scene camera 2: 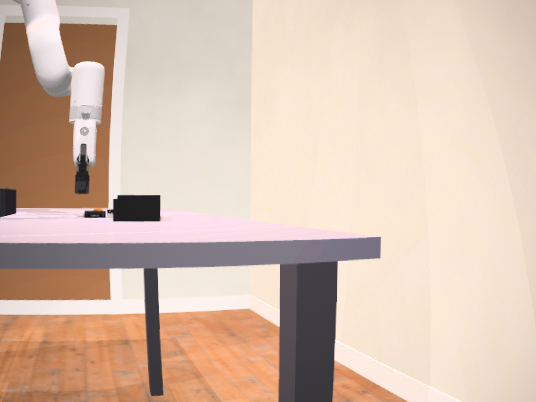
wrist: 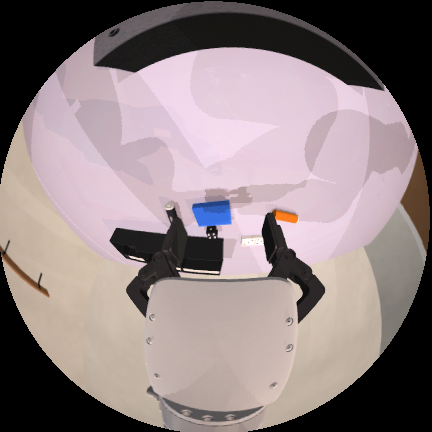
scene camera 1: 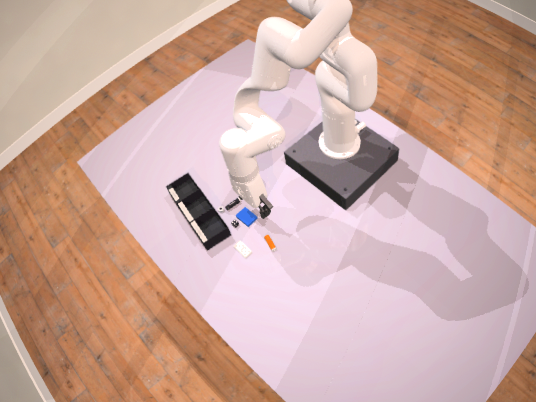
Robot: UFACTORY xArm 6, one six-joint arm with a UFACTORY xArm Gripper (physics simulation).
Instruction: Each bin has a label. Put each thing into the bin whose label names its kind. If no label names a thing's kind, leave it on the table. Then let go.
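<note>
A black tray of three bins has white labels, unreadable here. A blue block lies beside it. A black die lies between block and tray. A black cylinder and a small whitish ring lie close by; the ring is hidden in the wrist view. A white dotted tile and an orange stick lie past the tray's end. My gripper is open and empty, above the table near the blue block.
The arm's dark base block stands on the pale table. The table's edge runs beyond the tray's labelled side. The arm reaches over the table from the base.
</note>
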